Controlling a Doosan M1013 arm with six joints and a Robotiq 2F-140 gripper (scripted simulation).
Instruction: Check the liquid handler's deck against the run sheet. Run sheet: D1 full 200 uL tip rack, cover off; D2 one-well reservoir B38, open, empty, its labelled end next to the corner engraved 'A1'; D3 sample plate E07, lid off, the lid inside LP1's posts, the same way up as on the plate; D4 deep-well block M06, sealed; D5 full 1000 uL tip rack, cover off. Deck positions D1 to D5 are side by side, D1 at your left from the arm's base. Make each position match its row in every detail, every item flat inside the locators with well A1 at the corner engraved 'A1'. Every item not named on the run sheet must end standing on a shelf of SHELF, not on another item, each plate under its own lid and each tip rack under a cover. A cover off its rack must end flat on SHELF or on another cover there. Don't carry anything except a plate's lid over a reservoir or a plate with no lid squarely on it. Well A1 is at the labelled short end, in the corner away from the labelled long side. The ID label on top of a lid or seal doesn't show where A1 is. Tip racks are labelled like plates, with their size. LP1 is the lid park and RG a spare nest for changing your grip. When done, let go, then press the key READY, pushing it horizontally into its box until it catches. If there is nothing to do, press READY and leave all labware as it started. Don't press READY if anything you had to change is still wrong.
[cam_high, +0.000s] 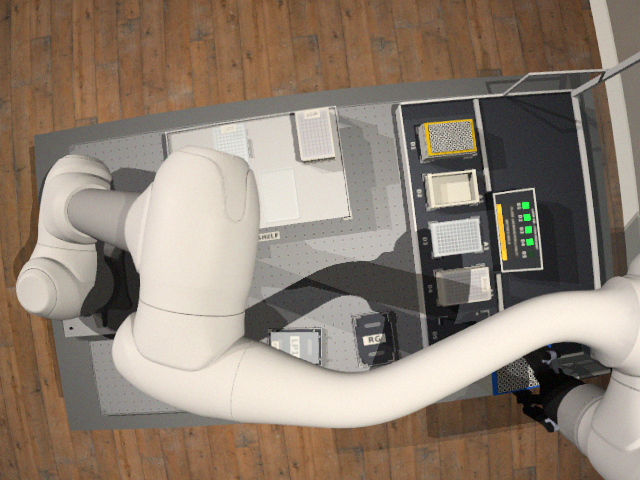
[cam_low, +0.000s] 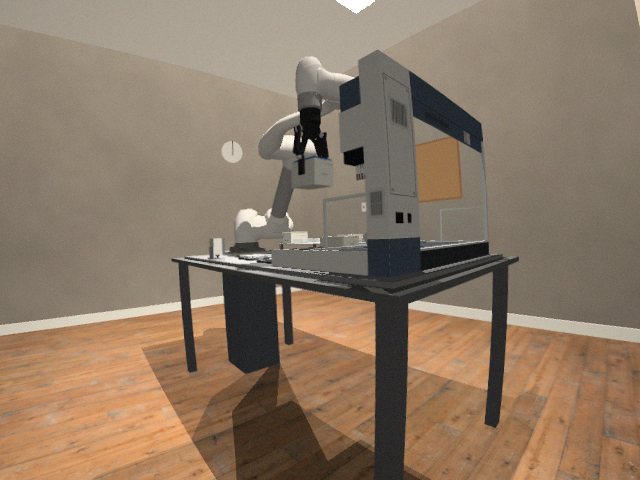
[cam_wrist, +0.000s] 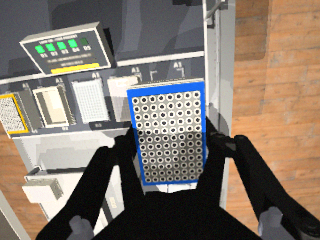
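Right now the deep-well block is 270 mm below my hand and 120 mm to the left of it. Also, from my hand: white well plate: 280 mm below, 250 mm to the left; blue-framed tip rack: 10 mm to the left, 10 mm ahead; handler housing: 370 mm ahead, 60 mm below, 50 mm to the right.
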